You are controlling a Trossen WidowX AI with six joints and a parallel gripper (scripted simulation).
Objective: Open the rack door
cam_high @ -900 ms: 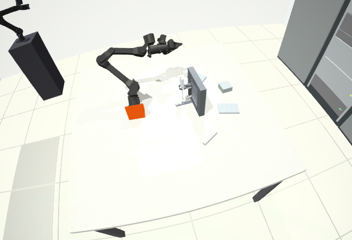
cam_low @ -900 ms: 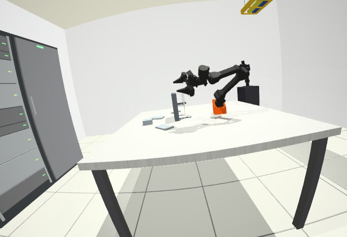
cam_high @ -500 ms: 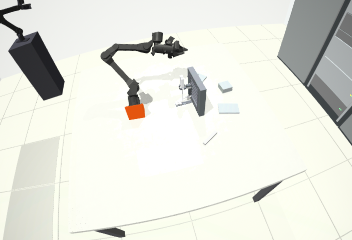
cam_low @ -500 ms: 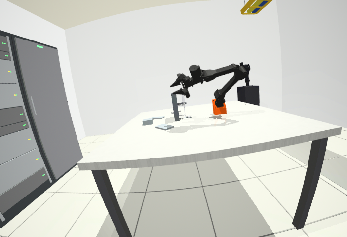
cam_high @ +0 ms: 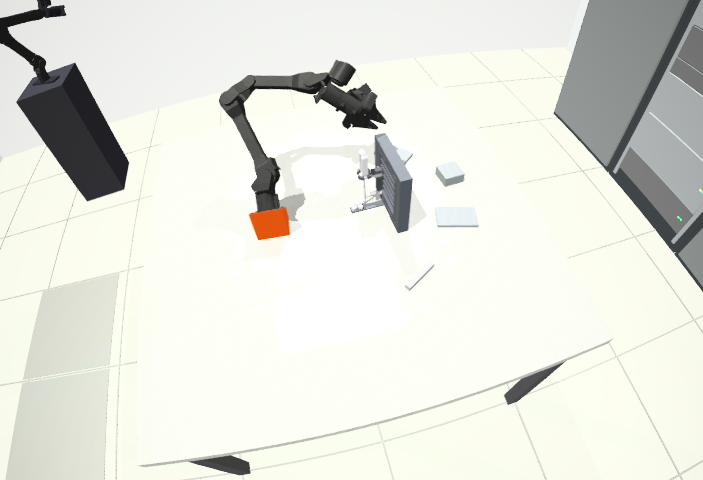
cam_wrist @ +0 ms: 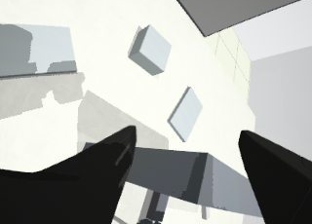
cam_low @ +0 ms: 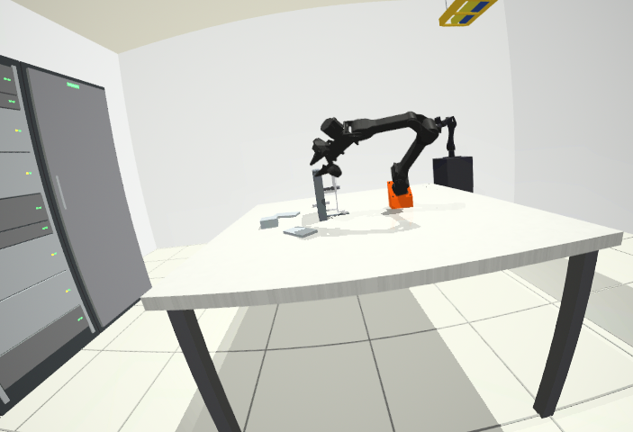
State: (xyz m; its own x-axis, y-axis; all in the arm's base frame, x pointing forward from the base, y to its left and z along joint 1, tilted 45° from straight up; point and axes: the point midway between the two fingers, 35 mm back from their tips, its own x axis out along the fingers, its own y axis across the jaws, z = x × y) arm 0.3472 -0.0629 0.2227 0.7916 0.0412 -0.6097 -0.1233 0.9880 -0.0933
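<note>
Right now the upright handle is 10 cm behind my gripper tip, 9 cm to the right of it and 9 cm below it. From my gripper tip the other things lie so: flat grey plate 16 cm ahead, 25 cm to the right, 22 cm below.
</note>
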